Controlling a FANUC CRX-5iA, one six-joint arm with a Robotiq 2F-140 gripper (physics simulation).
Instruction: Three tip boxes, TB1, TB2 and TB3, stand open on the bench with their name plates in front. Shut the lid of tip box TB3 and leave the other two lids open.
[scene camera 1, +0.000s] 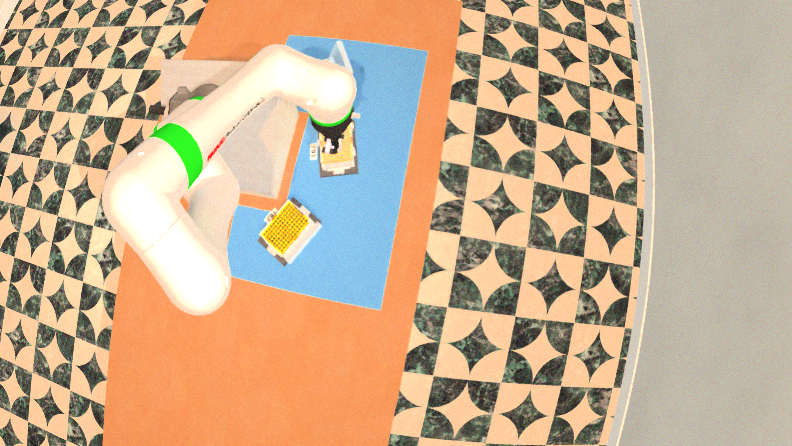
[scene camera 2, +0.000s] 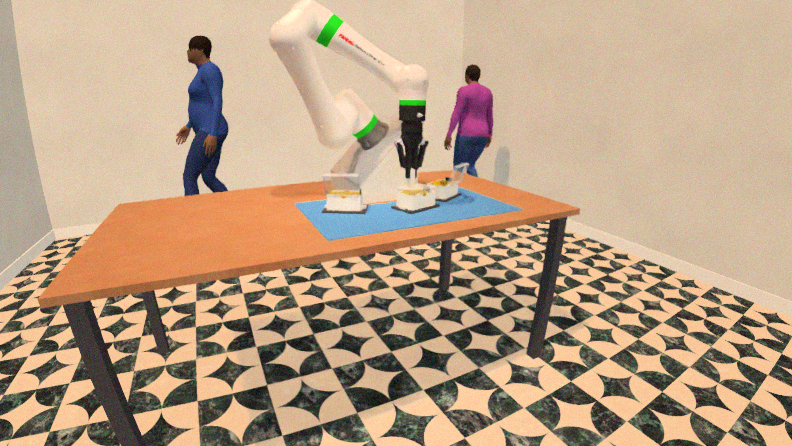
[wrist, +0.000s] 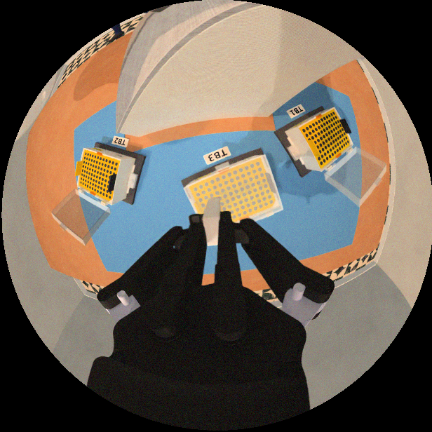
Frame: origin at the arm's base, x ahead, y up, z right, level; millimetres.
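Seen in the pictures: gripper, fingertip midpoint: (scene camera 1: 336, 149) (scene camera 2: 410, 187); arm's base at its link origin: (scene camera 2: 375, 137).
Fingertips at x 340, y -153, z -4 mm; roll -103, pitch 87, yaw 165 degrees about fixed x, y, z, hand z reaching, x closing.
Note:
Offsets run from my fingertips to a thing's top centre. "spot": to the spot under its first point. Level surfaces: height alone.
Tip box TB3 @[dz -25, dx -22, dy -3 mm] (scene camera 1: 339, 164) (scene camera 2: 415, 200) (wrist: 250, 182) stands in the middle; its clear lid lies flat over the pale yellow rack. My gripper (scene camera 1: 332, 147) (scene camera 2: 410, 180) (wrist: 214, 207) is shut and empty, pointing down, with its tips over TB3's lid; I cannot tell if they touch it. Tip box TB2 @[dz +217, dx -90, dy -14 mm] (scene camera 1: 285, 227) (scene camera 2: 344, 201) (wrist: 100, 174) is open, its clear lid @[spot: dz +257, dx -4, dy +41 mm] (scene camera 2: 341, 181) (wrist: 81, 217) raised. Tip box TB1 @[dz -202, dx -127, dy -14 mm] (scene camera 2: 445, 190) (wrist: 326, 137) is open, its clear lid (scene camera 1: 341, 57) (scene camera 2: 461, 172) (wrist: 357, 176) raised; the arm hides TB1's body in scene camera 1.
The boxes stand on a blue mat @[dy -80 mm] (scene camera 1: 360, 238) (scene camera 2: 487, 207) (wrist: 320, 225) on the orange bench @[dy -83 mm] (scene camera 1: 249, 360) (scene camera 2: 193, 238). Name plates for TB2 (wrist: 119, 141), TB3 (wrist: 217, 155) and TB1 (wrist: 296, 110) lie on the robot's side. Two people (scene camera 2: 206, 110) (scene camera 2: 474, 110) are behind the bench.

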